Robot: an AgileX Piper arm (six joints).
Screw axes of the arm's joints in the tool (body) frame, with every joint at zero. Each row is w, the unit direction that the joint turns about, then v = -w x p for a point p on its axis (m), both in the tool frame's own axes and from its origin. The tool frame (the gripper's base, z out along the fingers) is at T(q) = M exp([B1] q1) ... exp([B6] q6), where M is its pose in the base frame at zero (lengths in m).
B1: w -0.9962 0 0.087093 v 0.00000 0.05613 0.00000
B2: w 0 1 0 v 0.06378 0.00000 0.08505
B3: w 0 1 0 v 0.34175 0.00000 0.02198
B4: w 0 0 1 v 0.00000 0.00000 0.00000
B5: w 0 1 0 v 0.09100 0.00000 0.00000
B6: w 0 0 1 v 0.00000 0.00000 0.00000
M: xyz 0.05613 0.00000 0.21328 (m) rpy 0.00 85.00 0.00 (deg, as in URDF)
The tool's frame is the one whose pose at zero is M.
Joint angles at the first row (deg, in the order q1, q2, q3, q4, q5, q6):
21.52, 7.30, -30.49, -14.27, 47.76, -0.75
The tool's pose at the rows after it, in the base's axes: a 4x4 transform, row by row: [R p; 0 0 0 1], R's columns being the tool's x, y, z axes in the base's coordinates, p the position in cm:
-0.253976, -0.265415, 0.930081, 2.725; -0.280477, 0.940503, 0.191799, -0.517; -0.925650, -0.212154, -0.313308, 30.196; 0, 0, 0, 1
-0.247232, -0.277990, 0.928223, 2.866; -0.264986, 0.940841, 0.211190, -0.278; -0.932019, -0.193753, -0.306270, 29.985; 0, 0, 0, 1
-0.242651, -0.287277, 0.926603, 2.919; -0.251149, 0.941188, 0.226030, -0.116; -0.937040, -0.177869, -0.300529, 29.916; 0, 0, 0, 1
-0.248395, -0.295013, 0.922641, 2.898; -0.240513, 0.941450, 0.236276, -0.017; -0.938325, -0.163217, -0.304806, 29.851; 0, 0, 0, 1
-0.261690, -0.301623, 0.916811, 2.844; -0.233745, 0.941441, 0.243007, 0.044; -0.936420, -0.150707, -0.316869, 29.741; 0, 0, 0, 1
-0.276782, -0.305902, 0.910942, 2.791; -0.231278, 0.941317, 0.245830, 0.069; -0.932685, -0.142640, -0.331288, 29.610; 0, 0, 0, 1
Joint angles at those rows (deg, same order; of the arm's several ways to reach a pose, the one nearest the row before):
21.52, 7.30, -29.27, -13.02, 46.23, -0.70
21.52, 7.30, -28.53, -11.77, 44.87, -0.66
21.51, 7.30, -28.21, -10.73, 44.05, -0.63
21.51, 7.30, -28.14, -9.80, 44.13, -0.61
21.51, 7.30, -28.14, -8.99, 44.78, -0.61
21.52, 7.30, -28.14, -8.49, 45.61, -0.60

